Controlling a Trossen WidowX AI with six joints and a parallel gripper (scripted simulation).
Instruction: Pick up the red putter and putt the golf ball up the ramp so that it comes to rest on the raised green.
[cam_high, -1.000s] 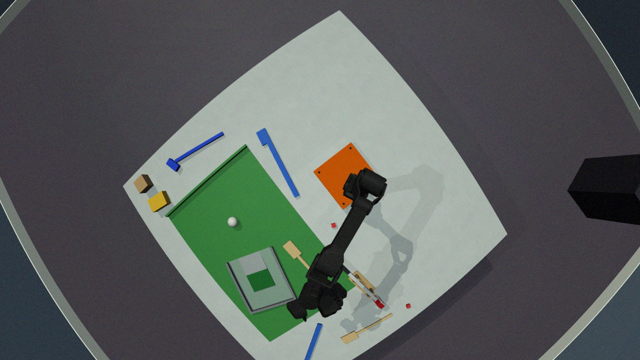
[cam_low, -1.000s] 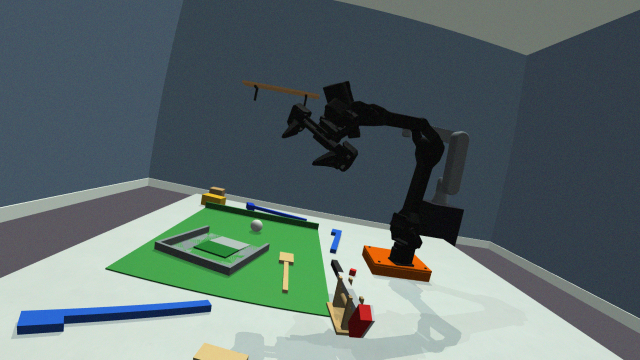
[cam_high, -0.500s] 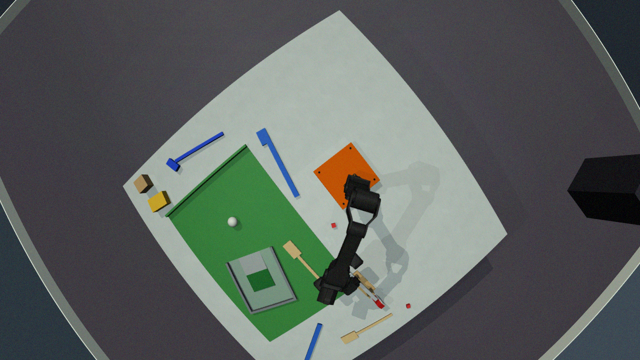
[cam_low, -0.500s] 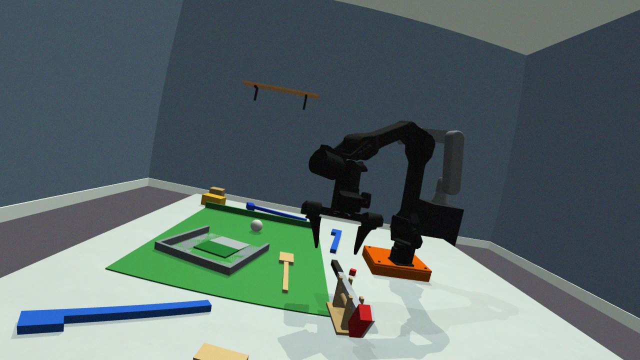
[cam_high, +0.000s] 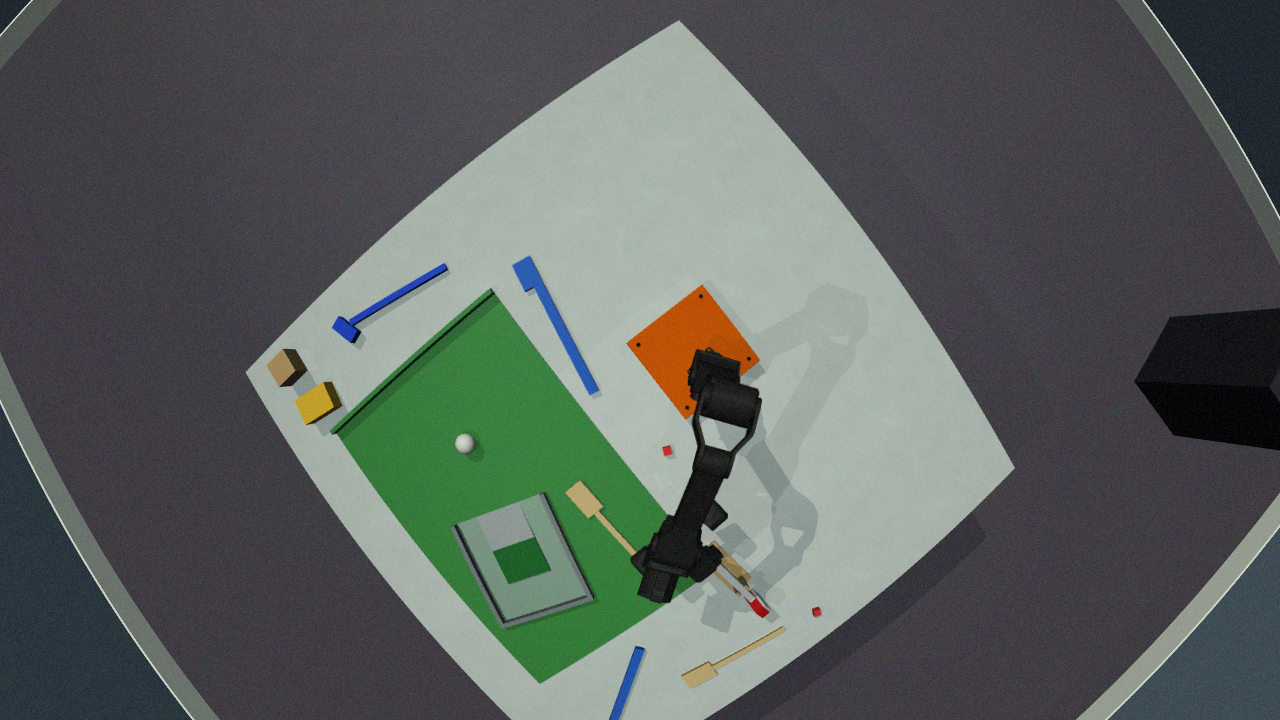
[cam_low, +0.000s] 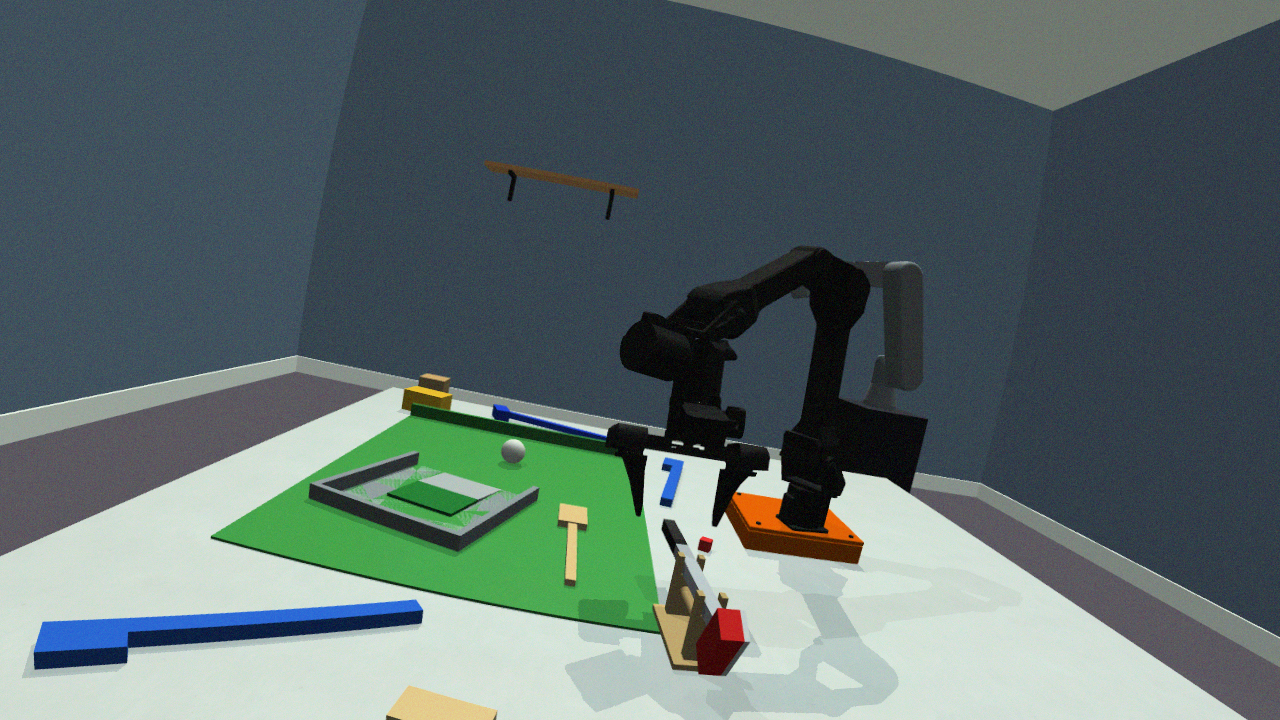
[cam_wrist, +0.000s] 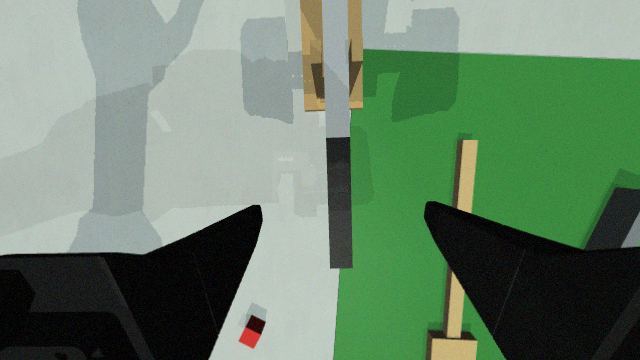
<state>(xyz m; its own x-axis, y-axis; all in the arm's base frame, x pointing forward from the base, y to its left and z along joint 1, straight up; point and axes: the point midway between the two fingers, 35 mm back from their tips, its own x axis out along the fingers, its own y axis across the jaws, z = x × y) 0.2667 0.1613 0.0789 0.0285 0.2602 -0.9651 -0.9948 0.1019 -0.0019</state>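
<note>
The red putter lies 10 mm ahead of my gripper tip, 110 mm to the left of it and 20 mm below it. Round my gripper tip: white golf ball 160 mm ahead, 430 mm to the right, 60 mm below; green mat 200 mm ahead, 290 mm to the right, 80 mm below; wooden stand 10 mm ahead, 130 mm to the left, 50 mm below.
</note>
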